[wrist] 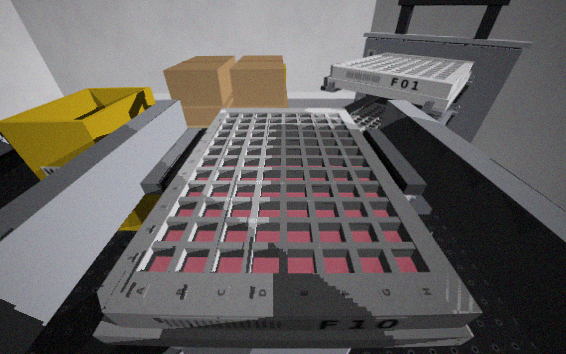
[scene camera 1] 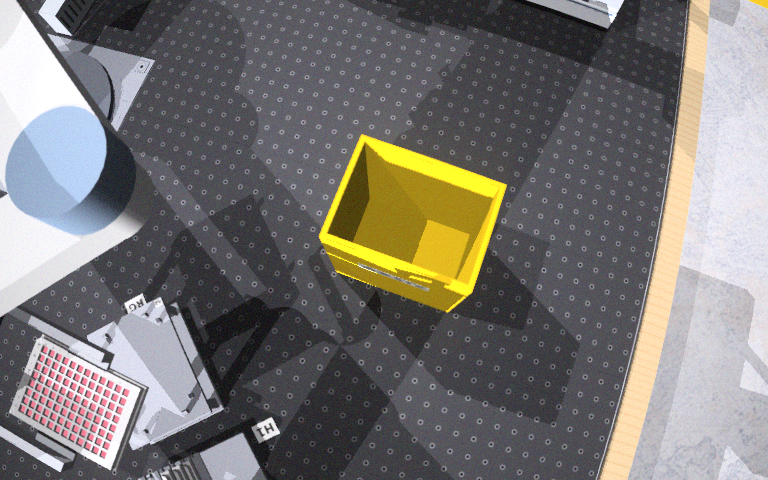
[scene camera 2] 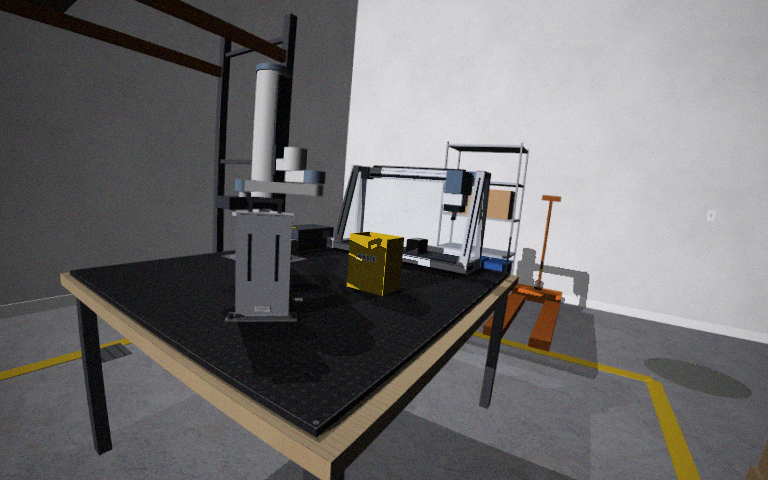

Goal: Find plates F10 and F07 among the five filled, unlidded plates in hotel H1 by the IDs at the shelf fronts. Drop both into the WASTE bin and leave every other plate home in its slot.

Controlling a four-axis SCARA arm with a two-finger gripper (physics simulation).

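Places are measured from the arm's base along level axes (x ahead, y left, z up), in metres.
Where they show: gripper, fingertip midpoint: (wrist: pixel 283 119) (scene camera 1: pixel 87 412).
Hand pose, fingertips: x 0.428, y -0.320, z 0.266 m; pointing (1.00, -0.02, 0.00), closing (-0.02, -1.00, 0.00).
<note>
Each offset is from my fingertips to the top centre of the thing. "spot": to the spot under its first point.
My gripper (wrist: pixel 283 119) is shut on plate F10 {0.024 m back, 0.001 m left, 0.007 m down} (wrist: pixel 300 295) (scene camera 1: pixel 79 399), one finger along each long side. The plate is level, with pink-filled wells and its ID on the near edge. In scene camera 1 it is at the lower left, apart from the yellow WASTE bin {0.218 m ahead, 0.294 m left, 0.053 m down} (scene camera 1: pixel 433 164) (scene camera 2: pixel 362 274) (wrist: pixel 50 140), whose visible inside holds no plate. Hotel H1 (scene camera 1: pixel 232 459) (scene camera 2: pixel 263 254) (wrist: pixel 492 70) is a grey tower; in the wrist view it stands at the upper right with plate F01 (wrist: pixel 400 75) in its upper part. F07's ID does not show, and the lower slots are mostly hidden.
A grey stand labelled RG {0.122 m back, 0.092 m left, 0.253 m down} (scene camera 1: pixel 135 304) is beside the held plate, near the H1 label {spot: 0.119 m ahead, 0.001 m left, 0.253 m down} (scene camera 1: pixel 265 430). The white arm (scene camera 2: pixel 283 187) reaches over the table behind the hotel. A gantry machine {spot: 0.329 m ahead, 0.785 m left, 0.178 m up} (scene camera 2: pixel 457 182) stands behind the bin. Cardboard boxes (wrist: pixel 197 82) (wrist: pixel 257 82) are in the background.
</note>
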